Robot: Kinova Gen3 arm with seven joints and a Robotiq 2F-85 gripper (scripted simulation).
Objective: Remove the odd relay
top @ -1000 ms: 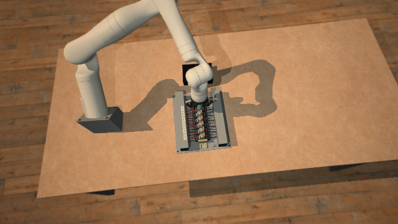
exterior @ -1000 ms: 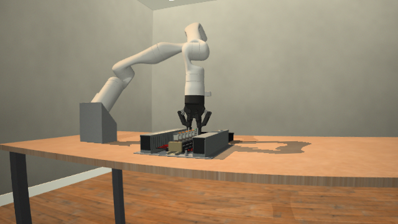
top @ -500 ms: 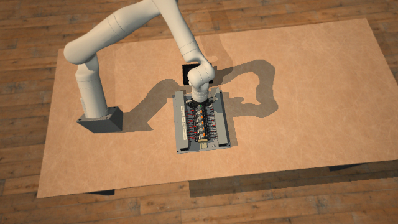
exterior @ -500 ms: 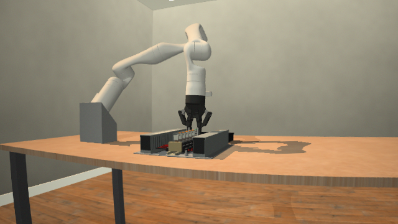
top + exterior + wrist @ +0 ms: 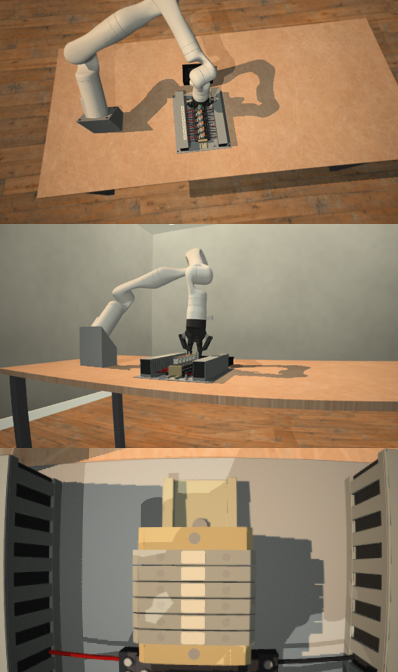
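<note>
The relay panel is 5 cm to the right of my hand and 3 cm below it. From my hand the other things lie so: black parts tray 2 cm ahead, 21 cm to the left, 4 cm below.
</note>
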